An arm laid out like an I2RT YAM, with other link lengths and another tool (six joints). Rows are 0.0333 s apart.
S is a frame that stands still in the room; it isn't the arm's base.
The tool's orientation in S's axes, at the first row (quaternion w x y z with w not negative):
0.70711 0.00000 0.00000 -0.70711
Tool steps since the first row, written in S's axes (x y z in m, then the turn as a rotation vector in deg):
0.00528 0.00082 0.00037 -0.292 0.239 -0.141
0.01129 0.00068 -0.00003 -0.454 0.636 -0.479
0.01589 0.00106 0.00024 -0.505 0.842 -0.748
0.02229 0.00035 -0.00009 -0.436 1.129 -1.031
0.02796 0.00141 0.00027 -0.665 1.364 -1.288
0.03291 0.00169 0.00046 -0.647 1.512 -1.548
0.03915 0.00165 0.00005 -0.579 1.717 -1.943
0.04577 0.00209 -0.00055 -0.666 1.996 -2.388
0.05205 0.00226 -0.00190 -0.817 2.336 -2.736
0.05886 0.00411 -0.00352 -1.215 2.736 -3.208
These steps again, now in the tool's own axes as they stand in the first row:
-0.00082 0.00528 0.00037 -0.239 -0.292 -0.141
-0.00068 0.01129 -0.00003 -0.636 -0.454 -0.479
-0.00106 0.01589 0.00024 -0.842 -0.505 -0.748
-0.00035 0.02229 -0.00009 -1.129 -0.436 -1.031
-0.00141 0.02796 0.00027 -1.364 -0.665 -1.288
-0.00169 0.03291 0.00046 -1.512 -0.647 -1.548
-0.00165 0.03915 0.00005 -1.717 -0.579 -1.943
-0.00209 0.04577 -0.00055 -1.996 -0.666 -2.388
-0.00226 0.05205 -0.00190 -2.336 -0.817 -2.736
-0.00411 0.05886 -0.00352 -2.736 -1.215 -3.208

